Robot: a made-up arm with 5 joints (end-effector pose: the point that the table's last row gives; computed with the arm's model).
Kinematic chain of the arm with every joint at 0, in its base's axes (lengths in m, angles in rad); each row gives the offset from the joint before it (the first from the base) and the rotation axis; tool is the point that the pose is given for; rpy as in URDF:
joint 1: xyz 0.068 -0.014 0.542 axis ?
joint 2: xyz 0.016 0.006 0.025 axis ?
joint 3: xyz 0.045 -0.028 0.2 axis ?
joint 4: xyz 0.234 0.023 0 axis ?
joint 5: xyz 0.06 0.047 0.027 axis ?
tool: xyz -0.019 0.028 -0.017 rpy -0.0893 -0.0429 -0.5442
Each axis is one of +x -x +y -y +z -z.
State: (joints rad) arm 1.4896 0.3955 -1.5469 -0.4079 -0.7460
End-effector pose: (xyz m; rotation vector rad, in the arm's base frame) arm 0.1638 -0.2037 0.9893 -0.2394 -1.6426 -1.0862
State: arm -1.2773 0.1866 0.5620 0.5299 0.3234
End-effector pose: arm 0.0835 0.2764 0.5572 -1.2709 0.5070 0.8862
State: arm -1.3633 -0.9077 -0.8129 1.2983 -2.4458
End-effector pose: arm 0.0035 -0.1386 1.0267 1.5783 1.8584 0.8948
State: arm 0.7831 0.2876 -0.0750 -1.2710 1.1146
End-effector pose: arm 0.3618 -0.2428 0.7296 -1.3680 -0.8942 -1.7023
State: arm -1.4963 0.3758 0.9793 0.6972 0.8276
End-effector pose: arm 0.0255 0.1474 0.4740 -2.1305 0.5547 1.5073
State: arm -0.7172 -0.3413 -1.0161 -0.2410 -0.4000
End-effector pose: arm 0.0285 0.0582 1.0396 1.1231 -1.1397 0.3750
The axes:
joint 1: -z
joint 2: +y
joint 3: +y
joint 4: +y
joint 5: -x

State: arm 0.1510 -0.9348 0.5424 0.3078 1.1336
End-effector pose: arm 0.2125 0.0090 0.8094 -1.2204 -0.3120 -0.6624
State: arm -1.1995 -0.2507 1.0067 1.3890 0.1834
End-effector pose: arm 0.0594 0.1635 0.5741 -1.7960 1.2840 0.6745
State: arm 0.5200 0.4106 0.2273 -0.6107 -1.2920
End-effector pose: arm 0.4226 -0.1340 0.6412 1.2464 0.0498 -0.9417
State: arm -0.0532 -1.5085 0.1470 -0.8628 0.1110
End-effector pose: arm -0.0984 0.0512 0.8816 0.5509 -2.1762 -0.5029
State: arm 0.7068 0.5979 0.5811 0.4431 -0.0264
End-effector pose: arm 0.3182 -0.1272 0.4492 0.0791 1.7075 -0.8925
